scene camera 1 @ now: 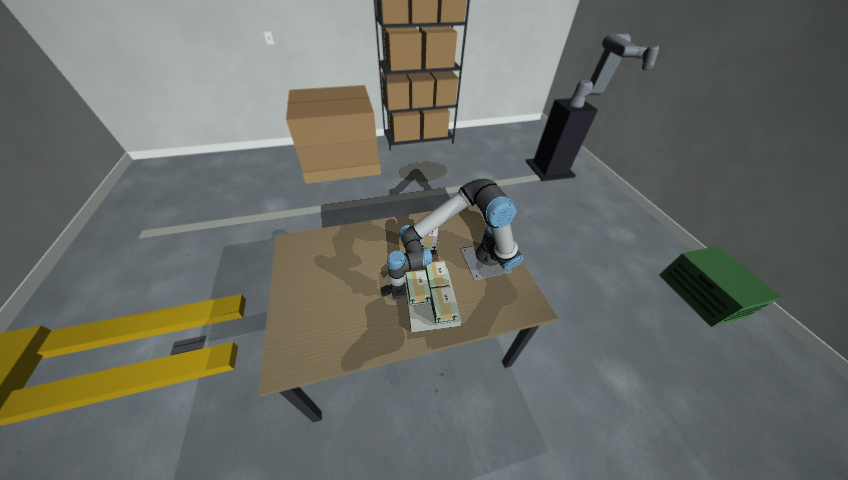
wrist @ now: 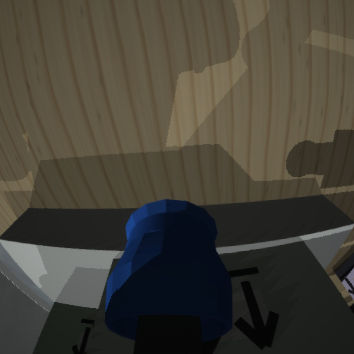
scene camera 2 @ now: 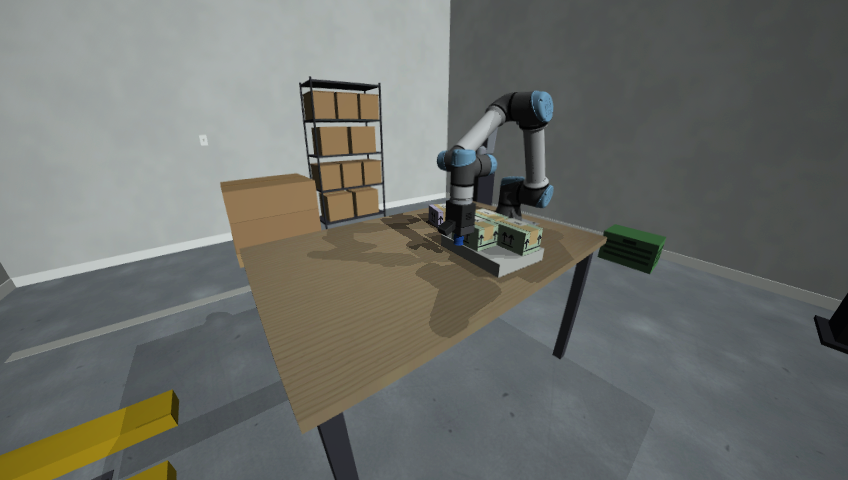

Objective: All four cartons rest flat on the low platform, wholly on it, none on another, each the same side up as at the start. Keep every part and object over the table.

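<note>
My suction gripper (scene camera 1: 398, 295) (scene camera 2: 458, 240) (wrist: 171, 220) points down at the platform's left edge, low beside a green carton (scene camera 1: 418, 287) (scene camera 2: 487, 236) (wrist: 287, 295). Its blue cup has no carton beneath its end; whether its side touches the carton is unclear. That carton sits flat on the low platform (scene camera 1: 421, 316) (scene camera 2: 512, 260) (wrist: 65, 255), near its left edge. A longer green carton (scene camera 1: 445, 304) (scene camera 2: 524, 239) lies to its right, with a smaller green one (scene camera 1: 438, 274) behind that. A lilac carton (scene camera 1: 430, 239) (scene camera 2: 436, 215) (wrist: 349, 281) is behind the platform, partly hidden by the arm in scene camera 1.
The wooden table (scene camera 1: 321, 333) (scene camera 2: 333, 333) (wrist: 75, 75) carries the platform and the arm's base plate (scene camera 1: 474, 266). The arm reaches over the table from the right. Yellow forks (scene camera 1: 148, 321), a green crate (scene camera 1: 720, 285) and a large brown box (scene camera 1: 333, 136) stand away from it.
</note>
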